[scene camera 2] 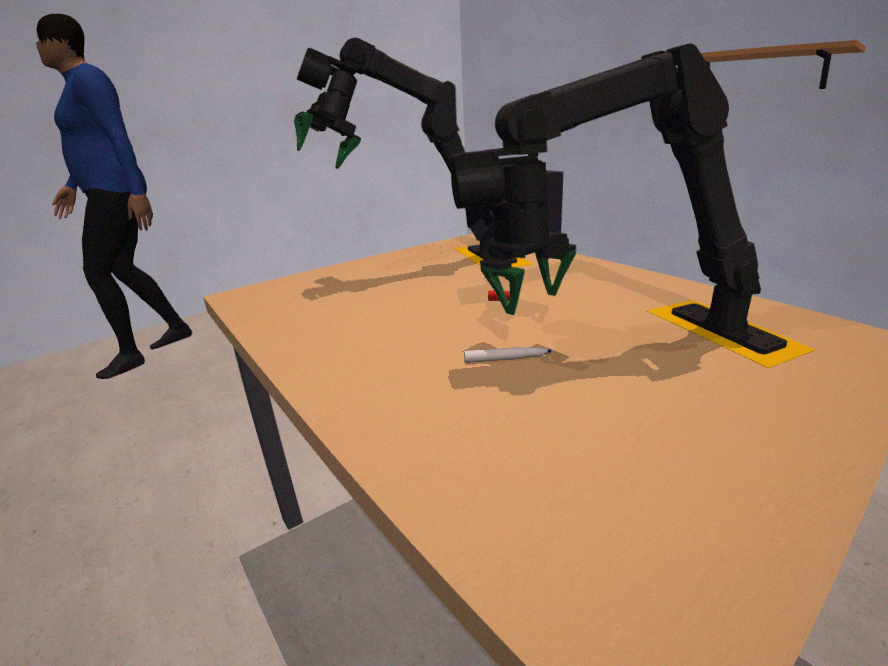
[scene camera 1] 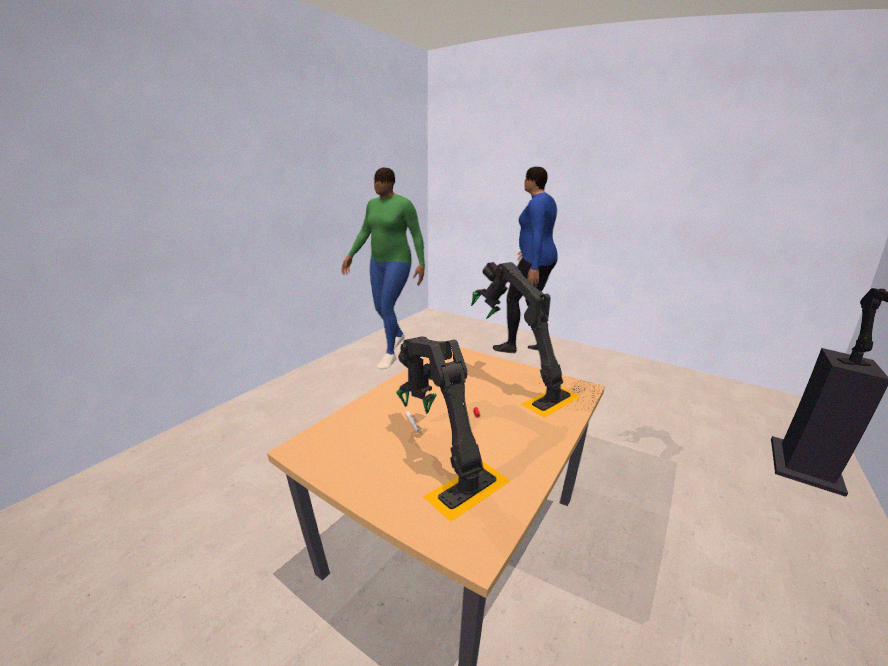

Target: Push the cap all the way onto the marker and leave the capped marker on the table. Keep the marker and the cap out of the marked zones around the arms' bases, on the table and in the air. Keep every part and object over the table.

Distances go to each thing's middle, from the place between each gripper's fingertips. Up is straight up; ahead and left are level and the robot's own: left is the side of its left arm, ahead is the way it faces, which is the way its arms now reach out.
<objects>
The marker [scene camera 2: 517,352] lies 56 cm to the left of my right hand, 29 cm below it and 6 cm behind it.
The marker lies 8 cm below my left hand, 4 cm ahead of it and 2 cm to the right of it.
</objects>
